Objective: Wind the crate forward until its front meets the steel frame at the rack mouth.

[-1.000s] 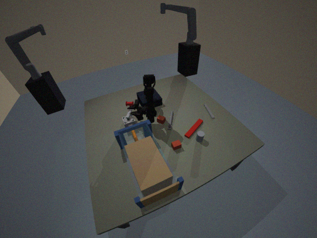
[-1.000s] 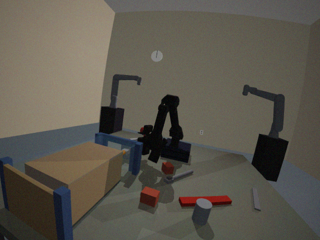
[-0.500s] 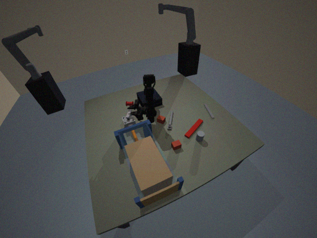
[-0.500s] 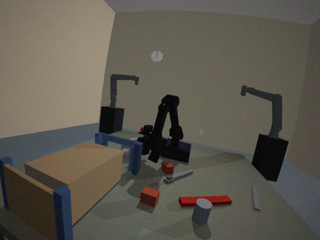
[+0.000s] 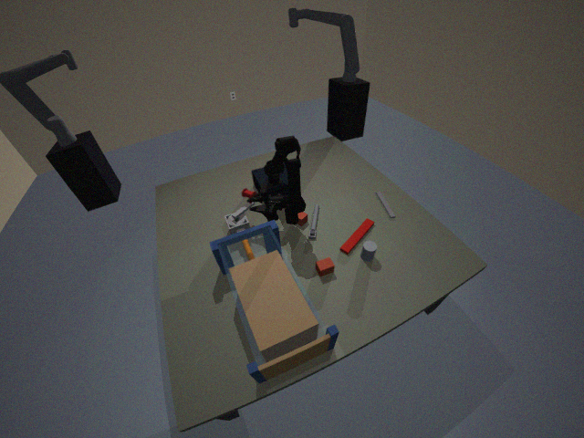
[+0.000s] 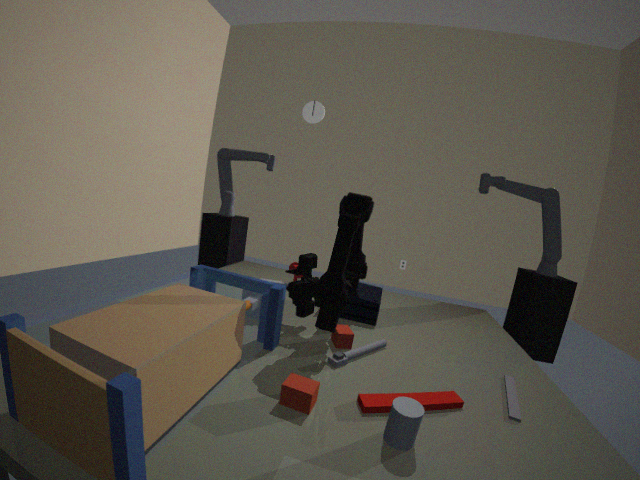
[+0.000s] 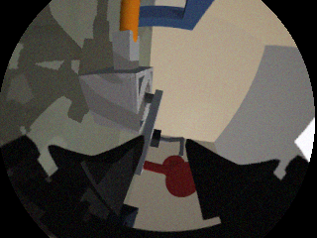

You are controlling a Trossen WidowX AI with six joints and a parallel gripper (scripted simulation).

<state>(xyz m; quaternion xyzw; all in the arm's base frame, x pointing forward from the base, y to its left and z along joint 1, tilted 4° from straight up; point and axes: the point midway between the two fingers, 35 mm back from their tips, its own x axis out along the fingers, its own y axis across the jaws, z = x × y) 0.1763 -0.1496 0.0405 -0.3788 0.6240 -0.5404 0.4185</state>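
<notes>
Right now my gripper tip is 2 cm past the winch handle, 1 cm to the left of it and 2 cm above it. Also, from my gripper tip: hand winch: 8 cm to the right, 10 cm below; then red knob: 4 cm behind, 2 cm to the left, 1 cm above; then red bar: 28 cm ahead, 41 cm to the left, 12 cm below.
</notes>
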